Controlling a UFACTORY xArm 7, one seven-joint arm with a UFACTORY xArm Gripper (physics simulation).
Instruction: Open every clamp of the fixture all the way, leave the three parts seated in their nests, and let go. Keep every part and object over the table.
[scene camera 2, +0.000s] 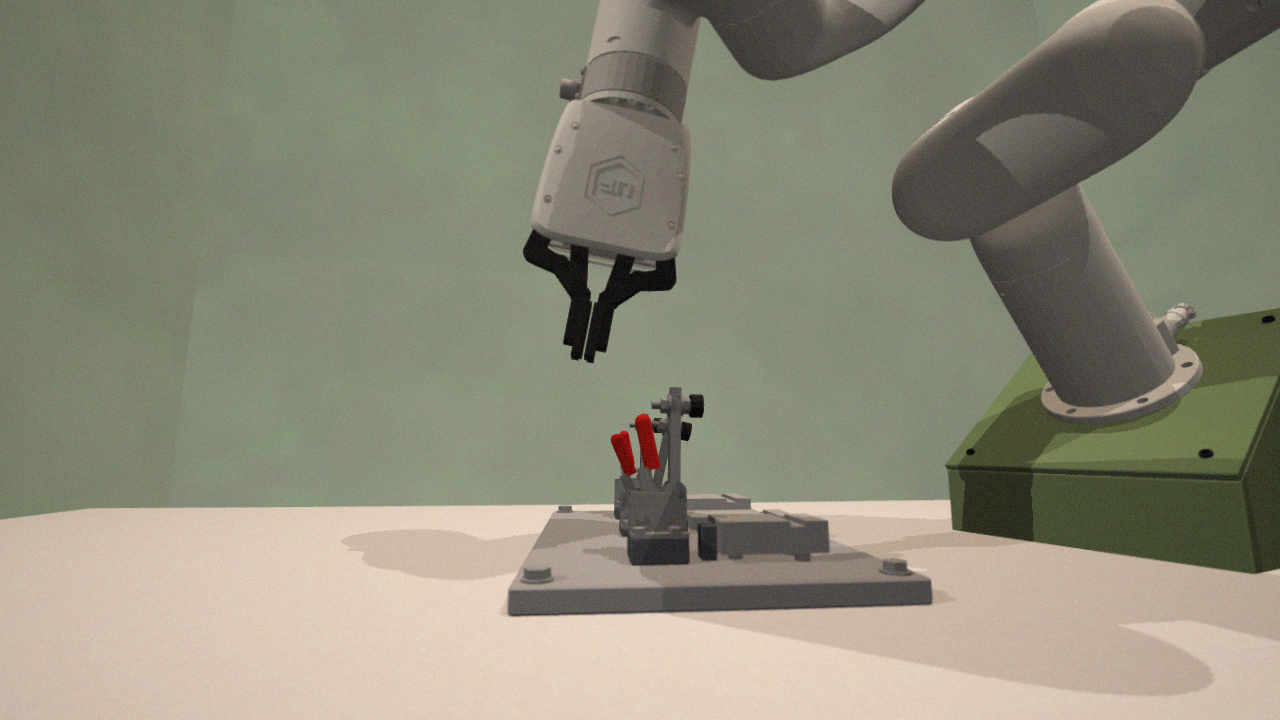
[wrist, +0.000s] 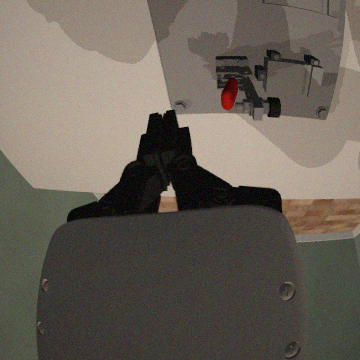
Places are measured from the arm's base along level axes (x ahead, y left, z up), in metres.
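Pixels of known places: gripper, fingertip midpoint: (scene camera 2: 582, 359) (wrist: 167, 128); arm's base at its link origin: (scene camera 2: 1117, 386).
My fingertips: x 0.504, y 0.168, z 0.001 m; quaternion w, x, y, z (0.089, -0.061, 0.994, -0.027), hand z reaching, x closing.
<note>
For each thing: its top centre in the pictures, then the offset to it from my fingertips. "*": a spot on its surface instead. Level surfaces: height alone.
- fixture plate at its top centre: (scene camera 2: 677, 532) 0.070 m back, 0.118 m right, 0.132 m down
- red handle at its top centre: (scene camera 2: 642, 414) (wrist: 227, 102) 0.041 m back, 0.004 m right, 0.037 m down
- raised black tip at a spot on its surface: (scene camera 2: 685, 430) * 0.077 m back, 0.110 m right, 0.045 m down
- grey block-shaped part at its top centre: (scene camera 2: 765, 517) (wrist: 295, 79) 0.124 m back, 0.013 m right, 0.106 m down
- farther block at its top centre: (scene camera 2: 705, 496) 0.106 m back, 0.232 m right, 0.111 m down
- pale table at its surface level: 0.147 m down
My gripper (scene camera 2: 583, 358) (wrist: 167, 128) is shut and empty, high above the fixture plate (scene camera 2: 716, 594) (wrist: 182, 75), apart from the clamps. The nearest clamp has a red handle (scene camera 2: 646, 440) (wrist: 229, 94) tilted slightly from vertical, and its arm (scene camera 2: 675, 456) stands upright, with its black tip (scene camera 2: 696, 405) (wrist: 273, 107) raised off the part. Behind it, two more red handles (scene camera 2: 624, 453) overlap in the scene view, and another raised black tip (scene camera 2: 685, 430) shows; the third clamp's arm is hard to tell. A grey block-shaped part (scene camera 2: 760, 535) (wrist: 286, 82) sits in the near nest. A farther block (scene camera 2: 716, 502) is partly hidden.
The plate lies on a pale table (scene camera 2: 268, 626) (wrist: 100, 125), with bolts (scene camera 2: 537, 574) (wrist: 180, 104) at its corners. The arm's green pedestal (scene camera 2: 1100, 519) stands at the right in the scene view. The table edge and wooden floor (wrist: 325, 215) show beyond the plate in the wrist view.
</note>
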